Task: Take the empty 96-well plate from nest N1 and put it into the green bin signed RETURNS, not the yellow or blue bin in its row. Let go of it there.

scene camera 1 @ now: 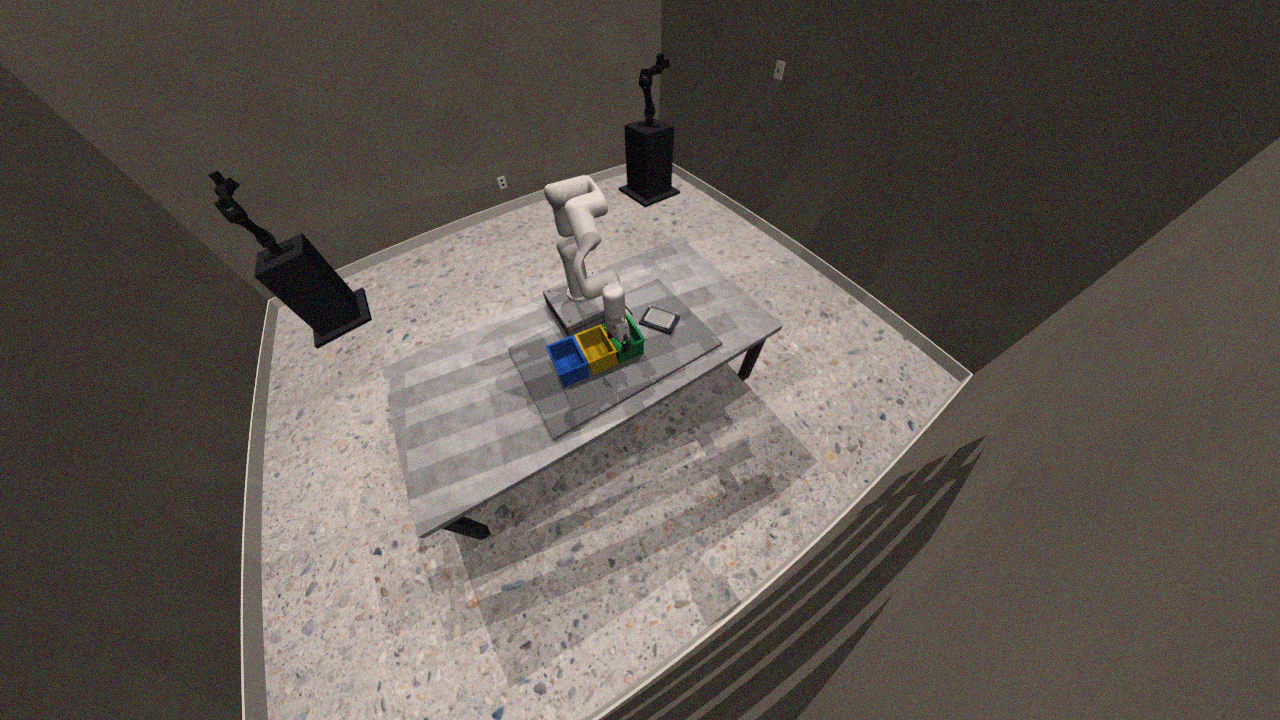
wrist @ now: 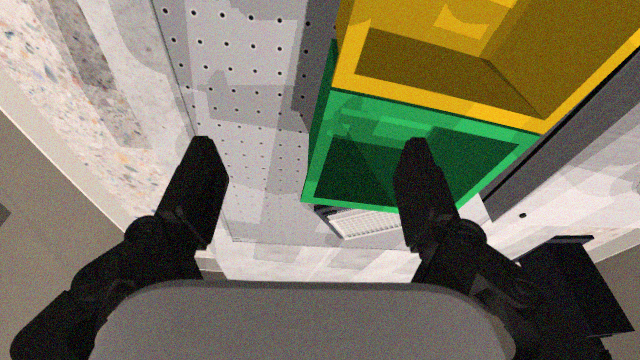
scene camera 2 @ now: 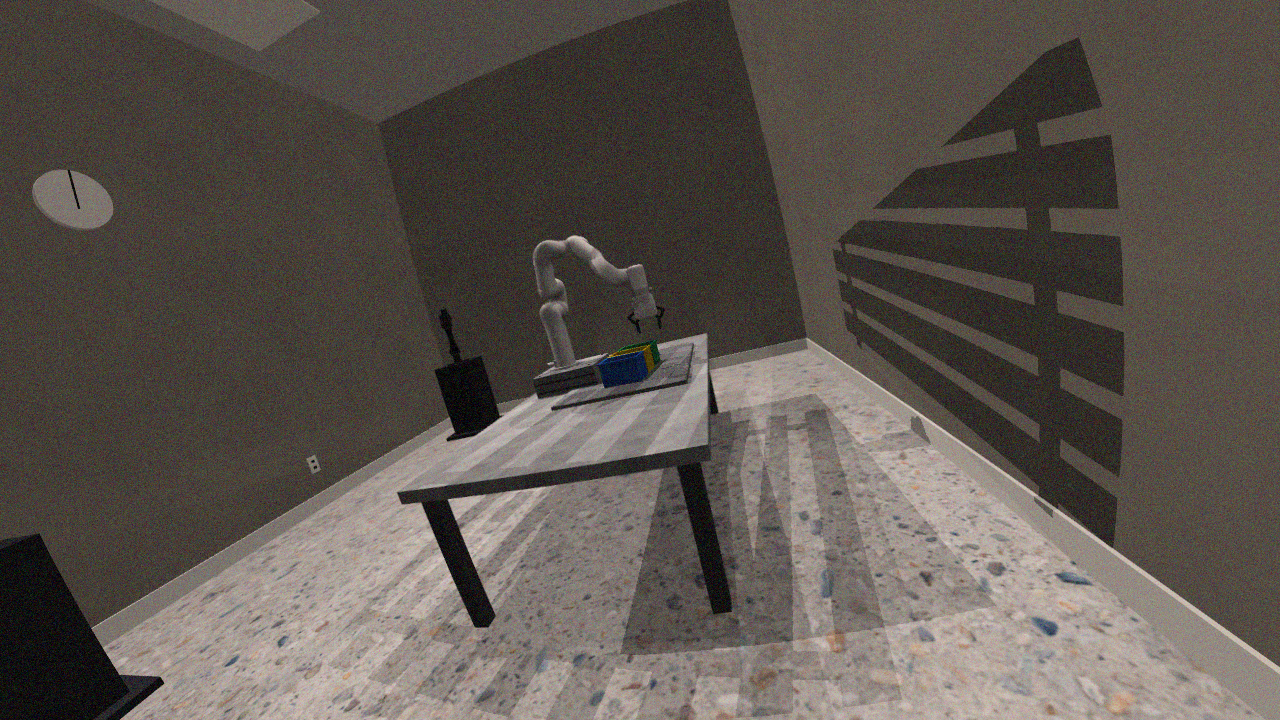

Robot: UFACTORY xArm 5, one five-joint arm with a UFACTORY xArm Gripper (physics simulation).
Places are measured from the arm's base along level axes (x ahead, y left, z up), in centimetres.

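Pixels of known places: gripper, fingertip midpoint: [scene camera 1: 618, 344] [wrist: 309, 158] [scene camera 2: 650, 331]; arm's base at its link origin: [scene camera 1: 579, 292] [scene camera 2: 567, 366].
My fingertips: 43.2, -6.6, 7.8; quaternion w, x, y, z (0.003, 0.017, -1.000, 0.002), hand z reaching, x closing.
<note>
For each thing: its top centre in the pictures, then the offset to it from my fingertips, as dx, dy, dz. "*": a spot on its surface instead. Level surfaces: height alone.
- white 96-well plate at its top centre: [wrist: 370, 224] [scene camera 1: 659, 316] -10.3, +30.1, -13.3
- green bin at a spot on its surface: [wrist: 345, 203] * -3.5, +12.7, -6.0
- perforated board at its surface level: dz -15.9
- table at its surface level: dz -17.2
The white 96-well plate [scene camera 1: 660, 318] [wrist: 365, 223] lies in a dark-edged nest, beyond the green bin in the wrist view. The nest's label cannot be read. The green bin [scene camera 1: 637, 347] [scene camera 2: 656, 350] [wrist: 345, 203] stands at the plate's end of the bin row; the part of its inside that shows holds no plate. My gripper [scene camera 1: 621, 343] [scene camera 2: 648, 328] [wrist: 309, 158] is open and empty, above the green bin's area, with one finger over the bin in the wrist view. That finger hides part of the bin and the plate's right end.
The yellow bin [scene camera 1: 605, 362] [scene camera 2: 651, 360] [wrist: 430, 108] stands against the green one, and the blue bin [scene camera 1: 572, 373] [scene camera 2: 622, 367] is beyond it. The bins stand on a perforated board [scene camera 1: 572, 416] [wrist: 245, 182] on the table [scene camera 1: 447, 438] [scene camera 2: 572, 461]. Two black pedestals [scene camera 1: 308, 286] [scene camera 1: 648, 161] stand on the floor.
</note>
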